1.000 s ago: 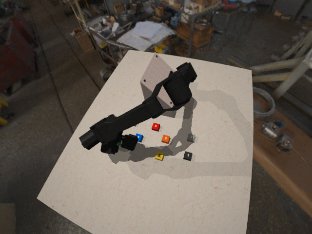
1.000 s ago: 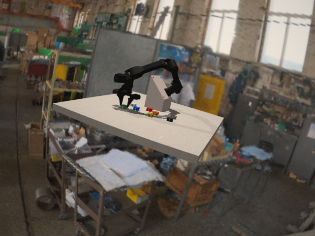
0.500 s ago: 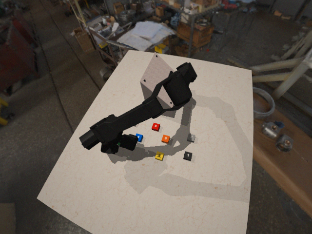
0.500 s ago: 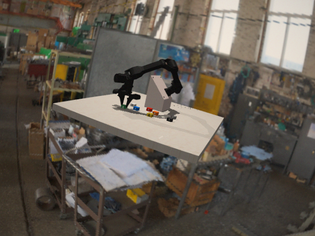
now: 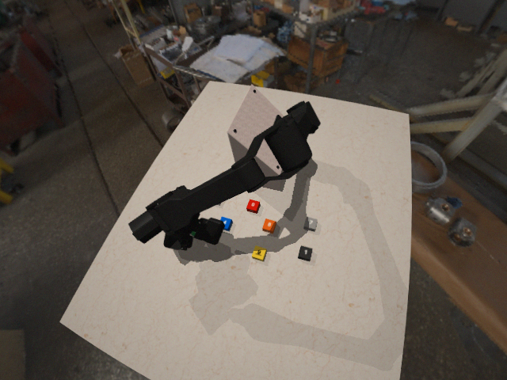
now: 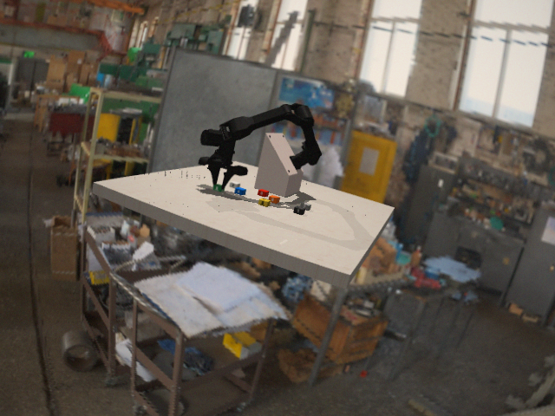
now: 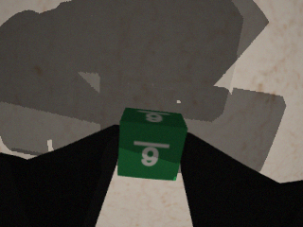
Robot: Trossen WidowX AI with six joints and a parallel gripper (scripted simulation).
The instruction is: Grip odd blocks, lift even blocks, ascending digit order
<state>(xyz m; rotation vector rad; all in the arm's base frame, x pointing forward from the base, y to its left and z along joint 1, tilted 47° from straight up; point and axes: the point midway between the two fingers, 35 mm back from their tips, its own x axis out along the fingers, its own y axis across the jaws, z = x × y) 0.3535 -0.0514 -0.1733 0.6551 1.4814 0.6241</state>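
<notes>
Right now my gripper tip is 310 mm to the right of the grey block and 120 mm past it. From my gripper tip the other things lie so: white block: 120 mm behind, 10 mm to the left; green block: right at my gripper tip; blue block: 70 mm to the left, 50 mm behind.
</notes>
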